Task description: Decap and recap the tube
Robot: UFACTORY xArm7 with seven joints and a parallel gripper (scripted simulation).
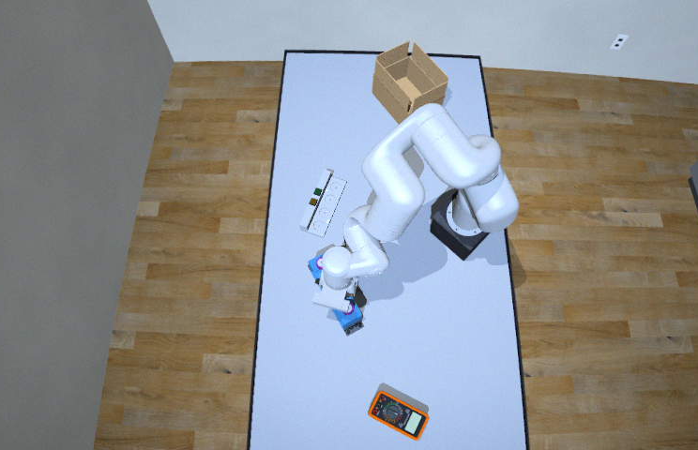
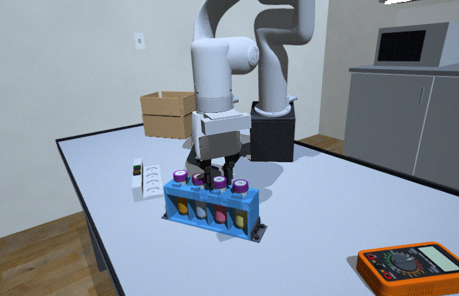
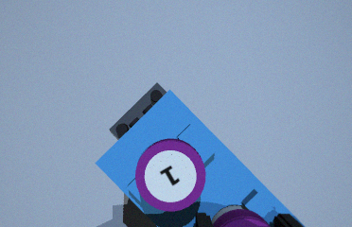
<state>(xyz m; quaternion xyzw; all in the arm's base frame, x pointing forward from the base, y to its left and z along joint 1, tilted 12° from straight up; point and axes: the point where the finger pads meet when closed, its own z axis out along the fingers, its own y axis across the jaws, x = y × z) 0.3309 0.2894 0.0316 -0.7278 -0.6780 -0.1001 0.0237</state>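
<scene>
My gripper is now 1 cm above the purple cap marked 2. From my hand the other things lie so: cap 3: 3 cm ahead, 4 cm to the right, 1 cm below; then cap marked 1: 3 cm behind, 4 cm to the left, 1 cm below; then cap 4: 7 cm ahead, 8 cm to the right, 1 cm below.
</scene>
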